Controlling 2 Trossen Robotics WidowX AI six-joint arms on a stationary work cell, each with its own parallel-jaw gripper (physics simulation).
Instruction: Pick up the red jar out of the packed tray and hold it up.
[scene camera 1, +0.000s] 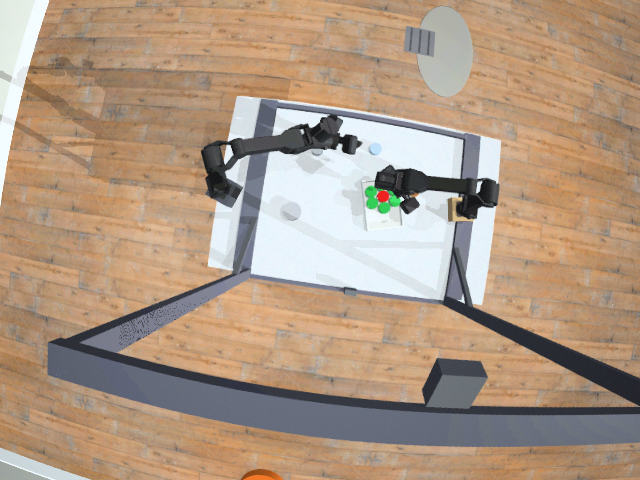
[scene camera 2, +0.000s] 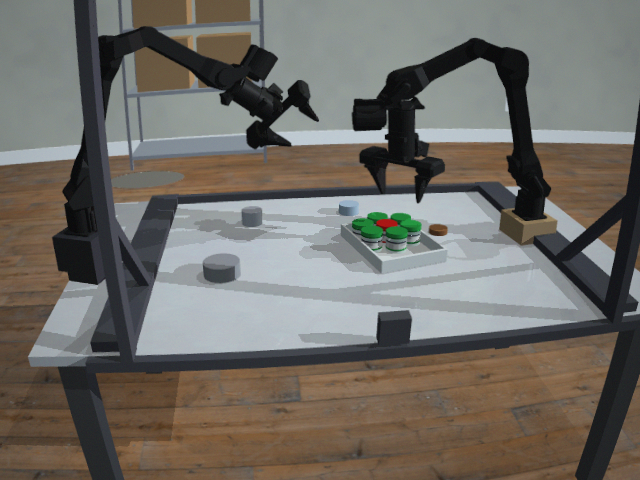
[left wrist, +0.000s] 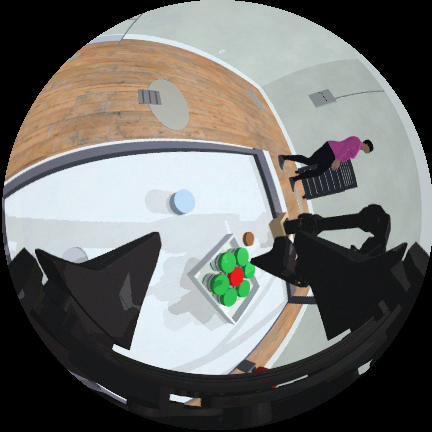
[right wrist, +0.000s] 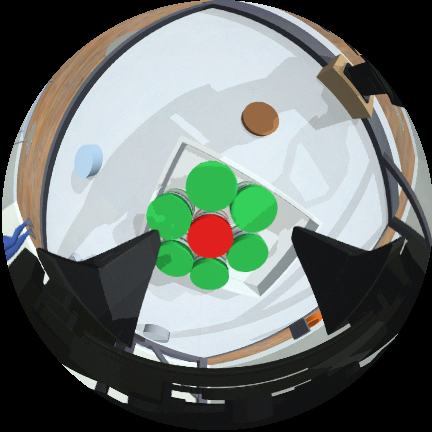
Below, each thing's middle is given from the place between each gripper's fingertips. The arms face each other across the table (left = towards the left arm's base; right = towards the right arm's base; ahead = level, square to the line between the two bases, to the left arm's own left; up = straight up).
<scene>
Right now my right hand is 1 cm past the red jar (right wrist: 209, 235), 3 cm to the right of it and 7 cm above it. From my right hand the other things lie so: light blue cylinder (right wrist: 88, 158) (19 cm ahead, 7 cm to the left, 9 cm below); brown disc (right wrist: 259, 118) (3 cm ahead, 11 cm to the right, 9 cm below); white tray (right wrist: 277, 236) (4 cm behind, 3 cm to the left, 11 cm below).
Right now my left hand is 21 cm above the light blue cylinder, 12 cm to the left of it and 4 cm short of it. From my left hand the other things lie so: brown disc: 29 cm to the right, 21 cm below, 13 cm behind; red jar: 19 cm below, 16 cm behind, 15 cm to the right; white tray: 23 cm below, 19 cm behind, 16 cm to the right.
</scene>
